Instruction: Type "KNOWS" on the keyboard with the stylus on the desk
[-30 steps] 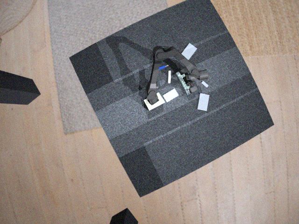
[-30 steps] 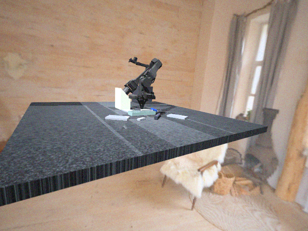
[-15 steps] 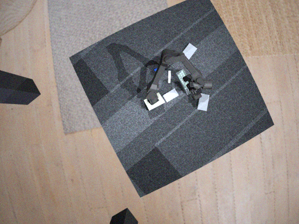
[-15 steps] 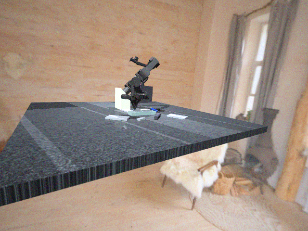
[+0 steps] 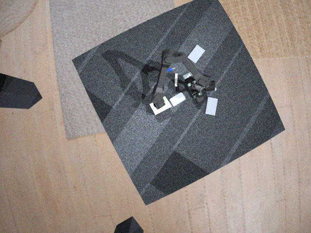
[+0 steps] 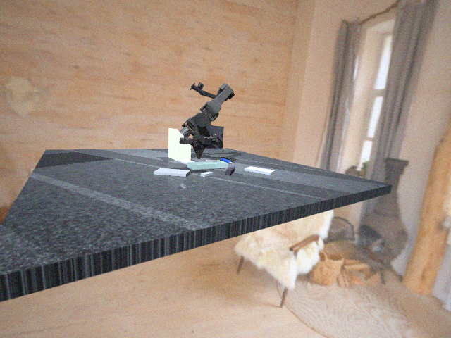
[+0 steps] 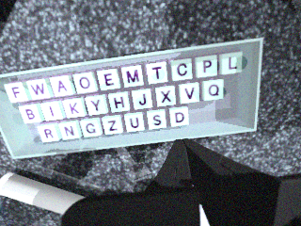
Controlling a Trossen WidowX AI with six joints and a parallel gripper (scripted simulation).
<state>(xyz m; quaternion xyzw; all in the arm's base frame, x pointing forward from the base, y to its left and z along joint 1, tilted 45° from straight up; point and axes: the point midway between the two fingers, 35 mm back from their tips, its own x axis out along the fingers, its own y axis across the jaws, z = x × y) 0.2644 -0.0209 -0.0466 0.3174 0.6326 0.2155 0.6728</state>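
Right now the blue stylus is 40 mm behind my gripper tip, 230 mm to the left of it and 30 mm below it. The rest, counted from my gripper tip: dark cylinder 160 mm ahead, 70 mm to the left, 30 mm below; grey block 160 mm ahead, 70 mm to the right, 40 mm below; white stick 50 mm behind, 140 mm to the left, 30 mm below.
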